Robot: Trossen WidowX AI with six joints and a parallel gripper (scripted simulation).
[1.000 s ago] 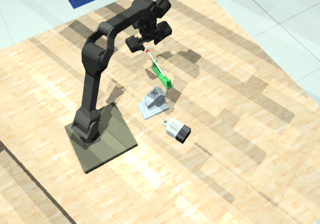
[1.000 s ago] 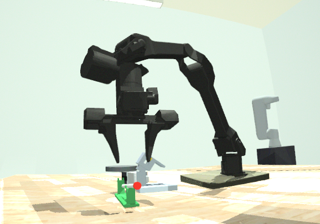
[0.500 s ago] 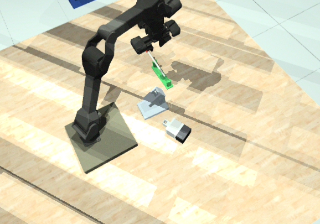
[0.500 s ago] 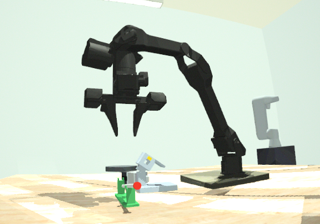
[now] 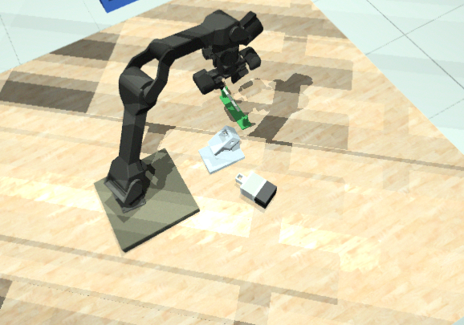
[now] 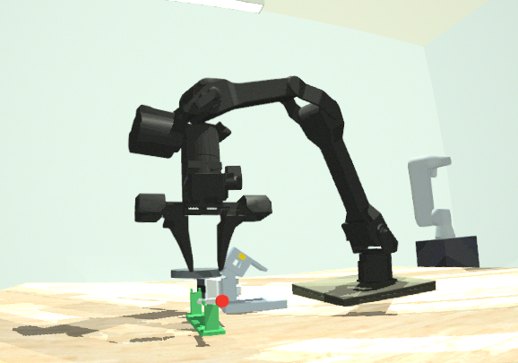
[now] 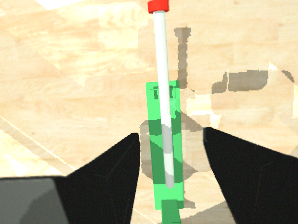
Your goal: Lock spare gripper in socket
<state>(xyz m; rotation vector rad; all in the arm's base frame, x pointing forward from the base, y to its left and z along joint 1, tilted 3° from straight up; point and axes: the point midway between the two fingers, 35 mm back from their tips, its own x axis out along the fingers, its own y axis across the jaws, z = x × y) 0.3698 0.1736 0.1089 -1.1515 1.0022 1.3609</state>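
My gripper tip is now 40 mm to the left of the green cradle and 60 mm above it. Also, from my gripper tip: spare gripper: 60 mm behind, 300 mm to the right, 60 mm below; mount: 80 mm behind, 160 mm to the right, 30 mm below.
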